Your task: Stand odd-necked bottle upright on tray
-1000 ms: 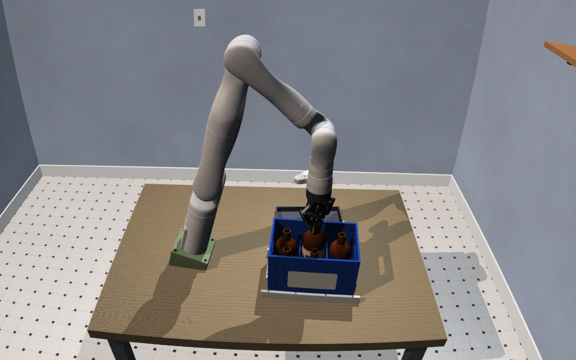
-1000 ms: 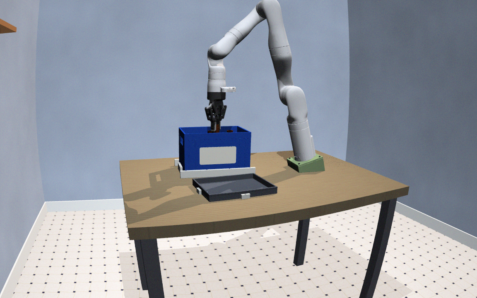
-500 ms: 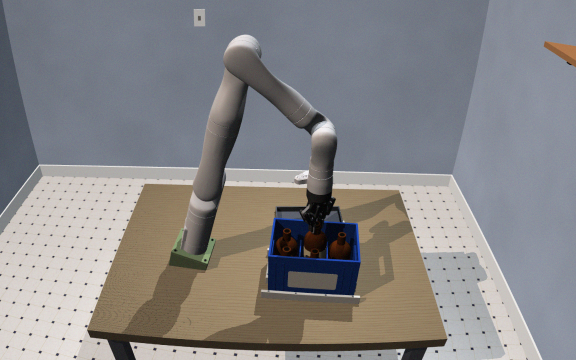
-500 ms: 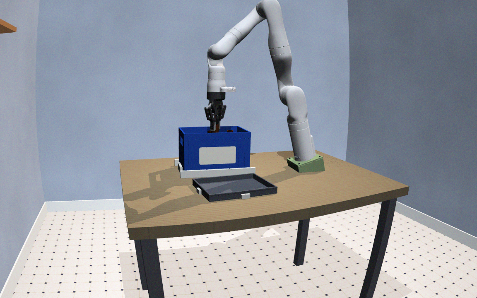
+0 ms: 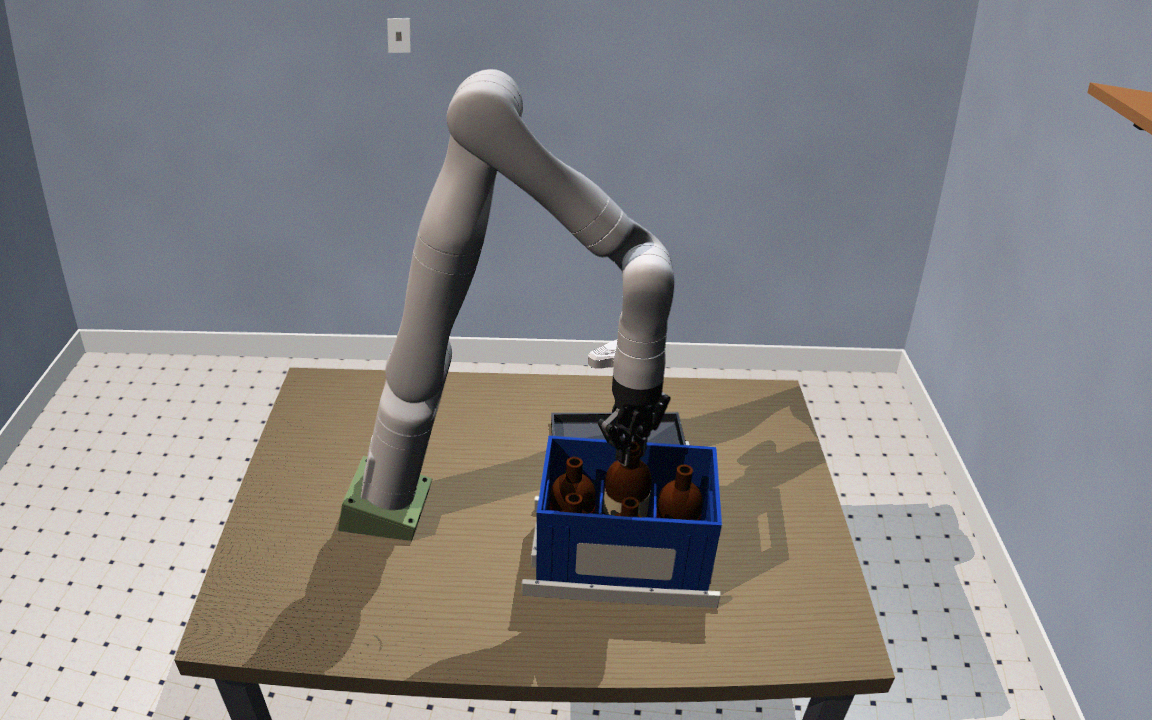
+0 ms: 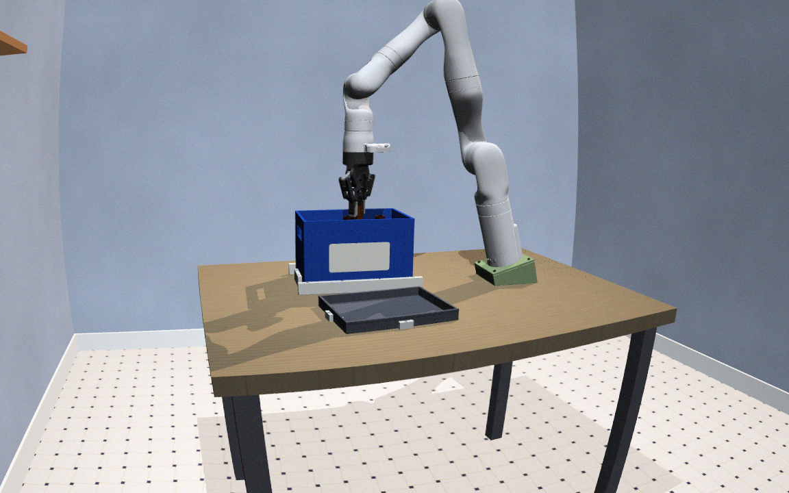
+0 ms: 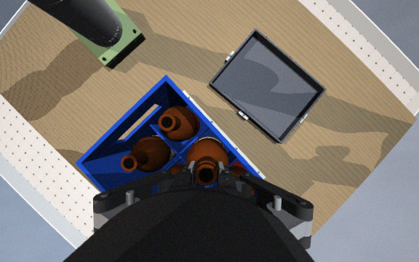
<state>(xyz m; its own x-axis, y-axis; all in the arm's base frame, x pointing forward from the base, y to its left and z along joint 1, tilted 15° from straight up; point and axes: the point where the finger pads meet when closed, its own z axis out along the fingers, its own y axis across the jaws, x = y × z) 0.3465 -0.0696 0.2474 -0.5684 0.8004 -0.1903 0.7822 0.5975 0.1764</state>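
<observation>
My gripper is now 5 cm to the left of the blue crate and 11 cm above it. Also, from my hand: dark grey tray (2 cm ahead, 23 cm to the left, 18 cm below).
</observation>
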